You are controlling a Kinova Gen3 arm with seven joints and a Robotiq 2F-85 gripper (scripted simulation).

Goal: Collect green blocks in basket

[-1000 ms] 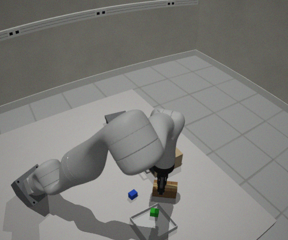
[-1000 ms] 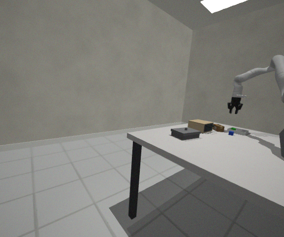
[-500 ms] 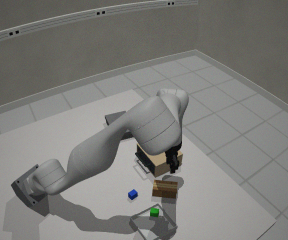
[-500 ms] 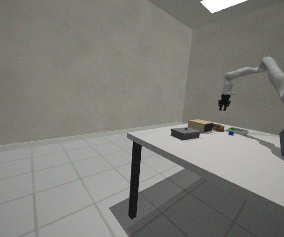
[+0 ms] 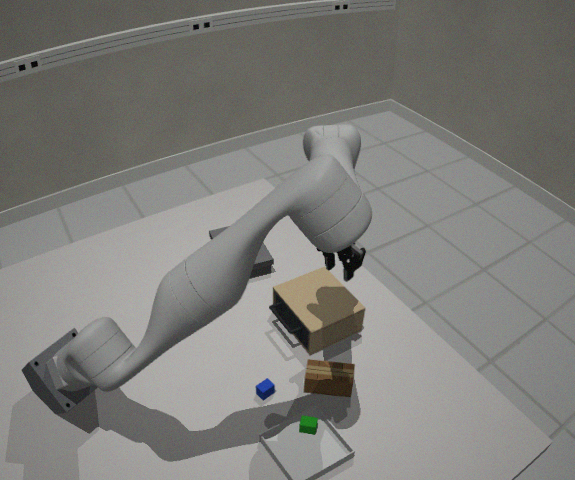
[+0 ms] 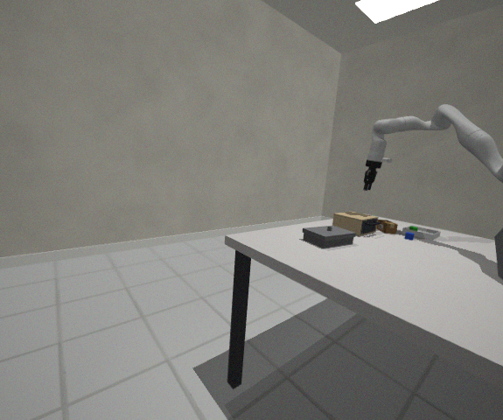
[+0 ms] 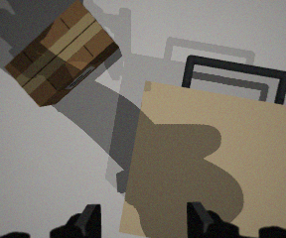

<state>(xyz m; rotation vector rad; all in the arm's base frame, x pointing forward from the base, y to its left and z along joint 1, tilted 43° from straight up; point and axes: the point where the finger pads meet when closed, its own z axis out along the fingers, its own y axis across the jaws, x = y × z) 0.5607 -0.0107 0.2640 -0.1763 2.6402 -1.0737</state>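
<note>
My gripper is now 20 mm short of the knobbed lid, 390 mm to the right of it and 190 mm above it. The rest, counted from my hand: red block: 90 mm behind, 120 mm to the right, 220 mm below; then light wooden cabinet: 10 mm ahead, 70 mm to the left, 200 mm below; then darker brown wooden box: 100 mm behind, 100 mm to the right, 200 mm below.
</note>
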